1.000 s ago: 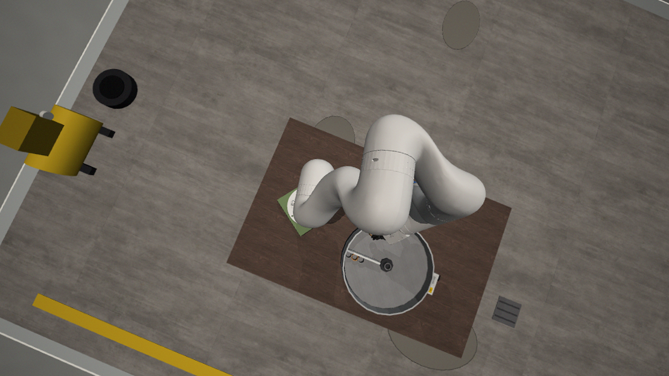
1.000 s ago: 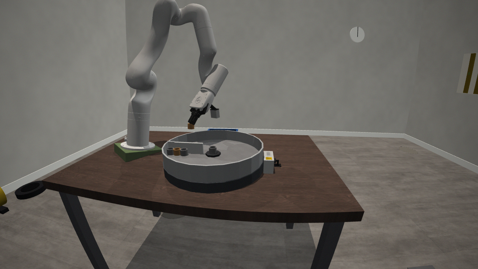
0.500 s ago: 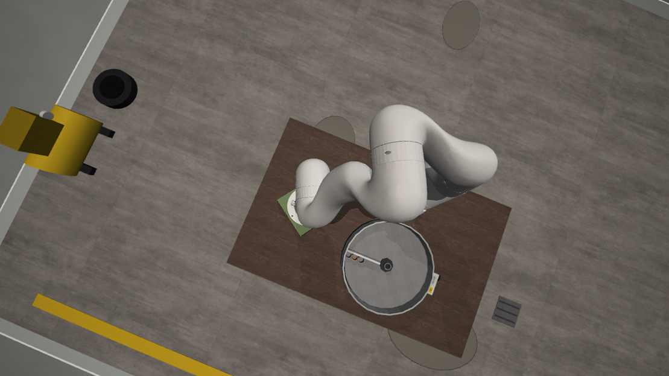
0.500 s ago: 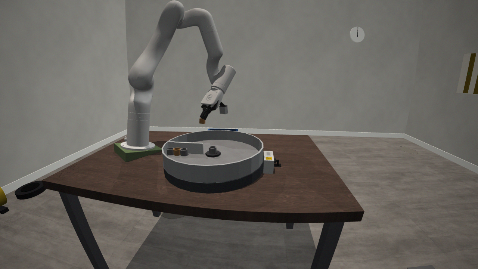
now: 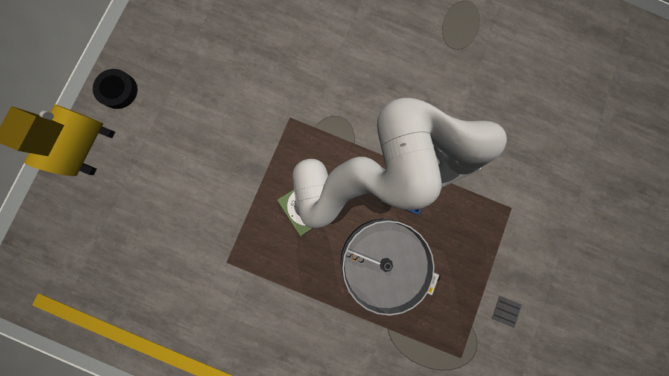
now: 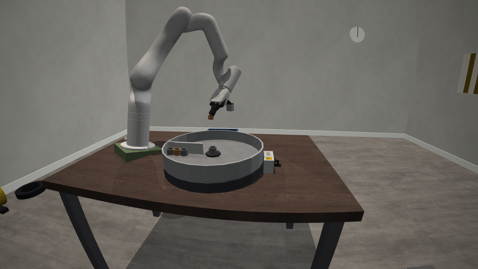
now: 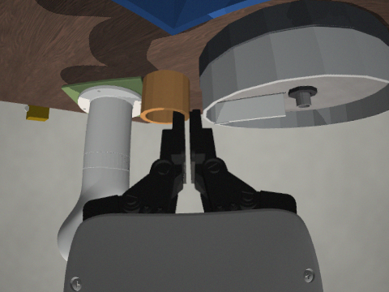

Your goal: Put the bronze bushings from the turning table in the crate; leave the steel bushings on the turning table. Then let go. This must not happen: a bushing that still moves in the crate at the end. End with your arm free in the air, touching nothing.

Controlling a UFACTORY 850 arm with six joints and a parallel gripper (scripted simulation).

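Right now the blue crate is 15 cm below my hand, 5 cm ahead of it and 2 cm to the left of it. Also, from my hand: grey turning table: 33 cm to the right, 12 cm below, 1 cm ahead.
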